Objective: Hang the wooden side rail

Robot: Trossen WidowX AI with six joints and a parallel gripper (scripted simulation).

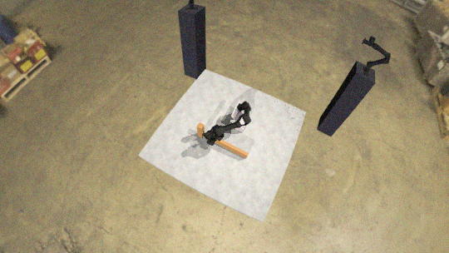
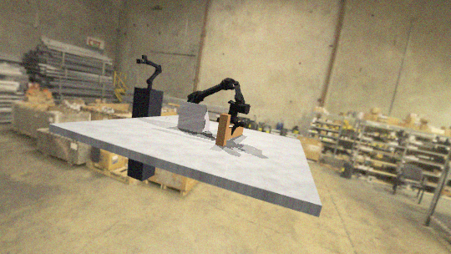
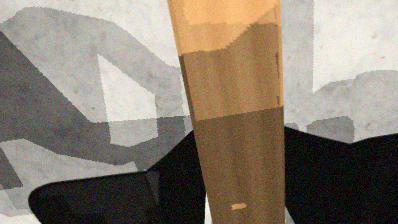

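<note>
Now: gripper tip 140 mm to the left of the wooden headboard post and 40 mm below it.
</note>
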